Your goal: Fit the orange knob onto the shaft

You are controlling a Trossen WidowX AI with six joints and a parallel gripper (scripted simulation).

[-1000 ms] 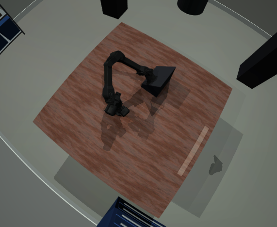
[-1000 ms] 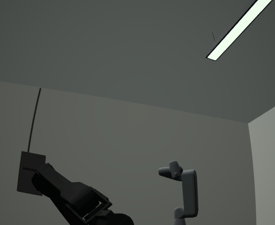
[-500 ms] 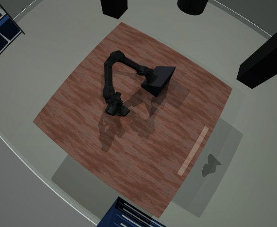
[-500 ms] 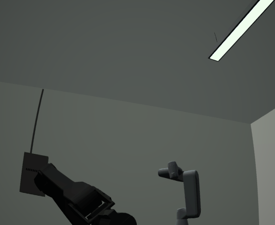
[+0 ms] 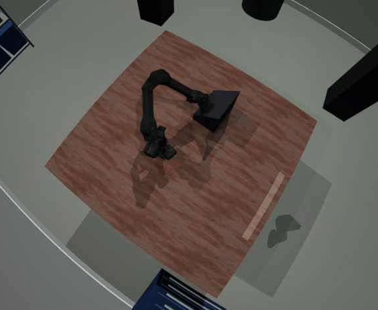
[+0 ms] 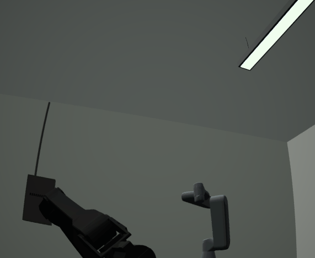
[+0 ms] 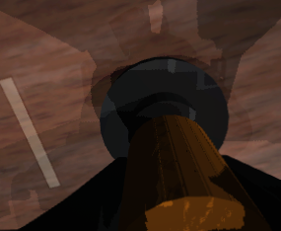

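The orange knob lies 20 mm above my gripper tip. Round my gripper tip: round pedestal (40 mm below).
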